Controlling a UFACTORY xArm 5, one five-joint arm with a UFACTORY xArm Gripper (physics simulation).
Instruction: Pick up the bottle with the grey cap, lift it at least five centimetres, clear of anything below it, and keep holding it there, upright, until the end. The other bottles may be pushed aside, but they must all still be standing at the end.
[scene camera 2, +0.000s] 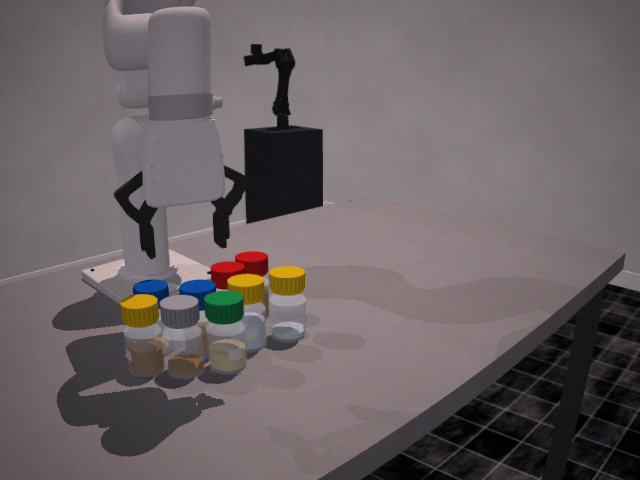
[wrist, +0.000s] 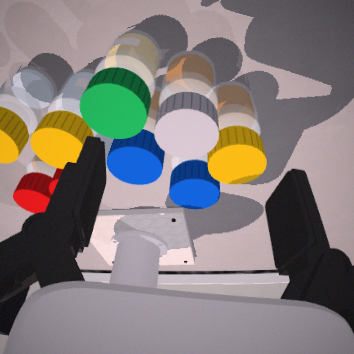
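Where they show: gripper, fingertip midpoint: (scene camera 2: 185, 250) (wrist: 193, 172); arm's base at its link origin: (scene camera 2: 147, 271) (wrist: 138, 244).
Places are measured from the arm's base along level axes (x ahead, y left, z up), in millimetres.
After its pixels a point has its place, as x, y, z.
The bottle with the grey cap (scene camera 2: 179, 312) {420, -98, 83} (wrist: 187, 126) {404, -89, 87} stands upright in the front row, between a yellow-capped bottle (scene camera 2: 139, 311) {388, -145, 83} (wrist: 237, 156) {374, -135, 87} and the green-capped bottle (scene camera 2: 223, 307) {438, -41, 84} (wrist: 116, 105) {422, -33, 87}. Orange-brown contents show low inside it. My gripper (scene camera 2: 185, 249) {446, -92, 174} (wrist: 193, 172) {446, -92, 174} is open and empty. Its fingertips are above cap height, on the arm's base side of the front row. In the wrist view the grey cap appears ahead of the fingertips, between their two sides.
Two blue-capped bottles (scene camera 2: 197, 294) {376, -51, 84} (wrist: 135, 159) {362, -42, 87} stand close behind the front row. Two red-capped bottles (scene camera 2: 251, 264) {299, 80, 82} (wrist: 33, 192) {297, 85, 87} and two more yellow-capped bottles (scene camera 2: 287, 281) {396, 86, 82} (wrist: 61, 139) {383, 23, 87} stand beside them. The white base plate (scene camera 2: 98, 276) {-27, -102, 0} (wrist: 181, 245) {8, -93, -1} lies behind the group on the table (scene camera 2: 413, 356) {548, 205, -18}.
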